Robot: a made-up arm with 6 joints.
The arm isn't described. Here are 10 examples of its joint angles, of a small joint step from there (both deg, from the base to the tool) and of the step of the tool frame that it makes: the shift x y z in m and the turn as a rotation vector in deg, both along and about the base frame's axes.
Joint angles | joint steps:
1: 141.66 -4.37 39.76 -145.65 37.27 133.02 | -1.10 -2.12 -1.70 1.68 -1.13 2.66
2: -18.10 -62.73 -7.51 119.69 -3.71 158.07 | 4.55 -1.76 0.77 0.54 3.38 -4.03
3: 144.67 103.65 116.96 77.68 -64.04 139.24 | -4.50 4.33 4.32 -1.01 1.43 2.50
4: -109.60 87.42 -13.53 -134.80 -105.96 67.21 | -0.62 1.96 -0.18 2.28 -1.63 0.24
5: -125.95 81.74 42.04 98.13 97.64 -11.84 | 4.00 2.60 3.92 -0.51 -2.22 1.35
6: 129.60 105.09 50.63 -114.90 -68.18 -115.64 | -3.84 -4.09 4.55 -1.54 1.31 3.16
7: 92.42 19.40 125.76 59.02 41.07 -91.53 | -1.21 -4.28 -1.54 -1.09 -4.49 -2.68
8: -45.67 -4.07 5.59 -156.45 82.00 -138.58 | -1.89 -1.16 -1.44 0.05 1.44 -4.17
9: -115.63 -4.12 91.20 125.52 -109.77 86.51 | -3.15 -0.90 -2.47 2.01 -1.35 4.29
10: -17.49 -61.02 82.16 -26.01 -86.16 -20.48 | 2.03 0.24 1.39 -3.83 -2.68 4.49
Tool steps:
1: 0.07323 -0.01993 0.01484 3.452 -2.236 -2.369
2: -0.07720 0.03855 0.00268 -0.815 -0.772 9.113
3: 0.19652 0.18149 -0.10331 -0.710 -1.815 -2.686
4: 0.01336 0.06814 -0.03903 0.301 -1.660 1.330
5: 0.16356 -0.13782 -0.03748 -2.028 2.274 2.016
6: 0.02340 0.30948 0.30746 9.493 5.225 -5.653
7: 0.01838 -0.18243 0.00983 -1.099 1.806 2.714
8: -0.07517 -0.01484 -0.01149 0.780 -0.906 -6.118
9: 0.01453 -0.00951 0.00129 1.952 -4.947 -3.382
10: -0.03643 -0.06227 -0.03751 -6.018 0.859 -0.034
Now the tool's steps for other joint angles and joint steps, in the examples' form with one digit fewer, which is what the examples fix.
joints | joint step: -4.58 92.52 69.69 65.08 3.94 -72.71 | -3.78 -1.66 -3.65 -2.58 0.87 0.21
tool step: -0.0447 -0.2284 -0.0206 2.65 1.30 -4.03
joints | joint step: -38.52 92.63 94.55 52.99 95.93 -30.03 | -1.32 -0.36 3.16 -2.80 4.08 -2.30
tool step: -0.0865 -0.0433 0.1194 -1.01 -4.68 3.44
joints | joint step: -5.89 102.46 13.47 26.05 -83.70 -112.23 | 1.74 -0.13 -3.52 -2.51 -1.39 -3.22
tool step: -0.1006 0.0649 0.0167 -3.22 3.60 -1.04
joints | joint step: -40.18 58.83 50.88 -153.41 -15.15 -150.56 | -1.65 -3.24 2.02 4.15 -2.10 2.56
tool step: -0.0949 -0.0384 0.2638 -9.82 -1.32 -0.65
